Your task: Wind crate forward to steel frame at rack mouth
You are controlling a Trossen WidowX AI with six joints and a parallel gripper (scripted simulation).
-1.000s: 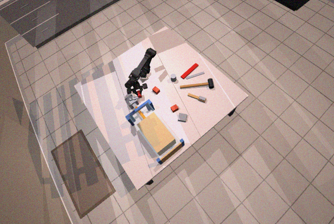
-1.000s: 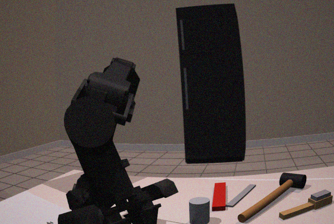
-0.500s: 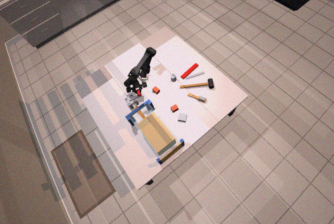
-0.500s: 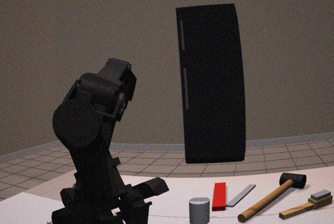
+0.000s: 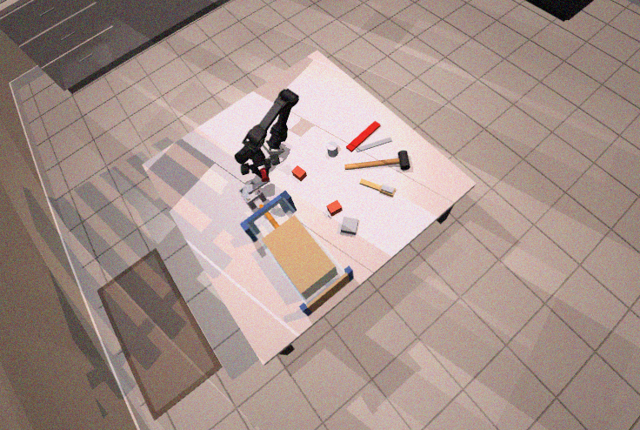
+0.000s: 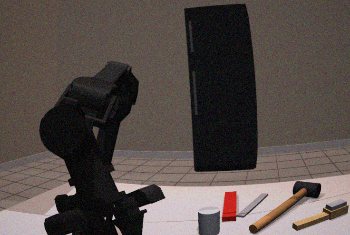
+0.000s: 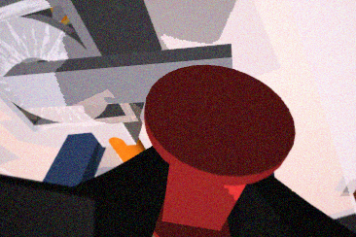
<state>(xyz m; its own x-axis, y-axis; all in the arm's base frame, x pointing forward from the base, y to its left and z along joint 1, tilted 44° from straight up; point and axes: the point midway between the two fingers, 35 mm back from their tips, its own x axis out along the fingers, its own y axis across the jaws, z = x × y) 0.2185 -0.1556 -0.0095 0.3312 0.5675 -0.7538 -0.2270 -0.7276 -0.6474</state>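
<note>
My gripper tip is 2 cm past the grey hand winch, 11 cm to the left of it and 10 cm above it. Also, from my gripper tip: clear-panelled cubby 39 cm ahead, 4 cm to the right, 2 cm below; winch handle 1 cm behind, 3 cm to the right, 3 cm below; red knob 1 cm behind.
</note>
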